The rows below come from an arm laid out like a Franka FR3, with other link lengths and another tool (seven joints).
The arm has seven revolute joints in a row. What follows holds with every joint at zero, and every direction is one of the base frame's.
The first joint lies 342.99 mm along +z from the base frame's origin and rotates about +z.
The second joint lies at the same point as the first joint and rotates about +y.
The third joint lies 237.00 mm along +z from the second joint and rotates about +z.
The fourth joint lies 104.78 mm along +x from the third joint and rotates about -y.
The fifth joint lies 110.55 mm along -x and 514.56 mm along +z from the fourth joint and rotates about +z.
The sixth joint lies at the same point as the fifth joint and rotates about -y.
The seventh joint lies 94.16 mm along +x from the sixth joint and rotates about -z.
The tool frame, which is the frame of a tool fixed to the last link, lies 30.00 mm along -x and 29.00 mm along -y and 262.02 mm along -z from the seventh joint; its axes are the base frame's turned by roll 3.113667, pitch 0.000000 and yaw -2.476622 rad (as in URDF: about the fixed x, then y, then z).
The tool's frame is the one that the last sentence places.
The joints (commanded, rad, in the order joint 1, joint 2, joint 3, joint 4, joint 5, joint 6, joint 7), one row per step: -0.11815 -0.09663 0.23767 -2.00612 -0.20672 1.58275 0.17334; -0.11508 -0.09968 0.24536 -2.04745 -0.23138 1.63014 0.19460; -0.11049 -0.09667 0.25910 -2.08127 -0.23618 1.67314 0.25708; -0.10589 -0.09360 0.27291 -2.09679 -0.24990 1.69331 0.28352; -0.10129 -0.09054 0.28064 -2.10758 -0.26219 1.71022 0.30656; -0.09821 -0.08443 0.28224 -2.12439 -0.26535 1.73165 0.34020; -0.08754 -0.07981 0.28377 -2.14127 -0.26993 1.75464 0.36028; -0.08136 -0.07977 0.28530 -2.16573 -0.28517 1.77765 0.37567; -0.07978 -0.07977 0.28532 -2.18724 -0.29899 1.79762 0.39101; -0.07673 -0.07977 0.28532 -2.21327 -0.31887 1.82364 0.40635; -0.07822 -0.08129 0.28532 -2.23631 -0.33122 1.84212 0.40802
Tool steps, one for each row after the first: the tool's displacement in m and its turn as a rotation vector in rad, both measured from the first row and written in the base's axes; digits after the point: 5 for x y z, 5 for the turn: -0.00004 0.00091 -0.01824 -0.02576 -0.01566 0.00961; -0.00234 0.01252 -0.03778 -0.04307 -0.03809 -0.01848; -0.00300 0.02087 -0.04686 -0.06029 -0.04861 -0.01411; -0.00290 0.02620 -0.05358 -0.07438 -0.05984 -0.01364; -0.00533 0.02948 -0.06586 -0.08204 -0.06781 -0.03334; -0.00714 0.03647 -0.07716 -0.08646 -0.07523 -0.03203; -0.01035 0.03766 -0.08862 -0.10029 -0.08040 -0.02521; -0.01332 0.03572 -0.09858 -0.11299 -0.08519 -0.02540; -0.01635 0.03349 -0.11035 -0.12873 -0.09241 -0.01880; -0.02017 0.02951 -0.12004 -0.13698 -0.09100 -0.00973
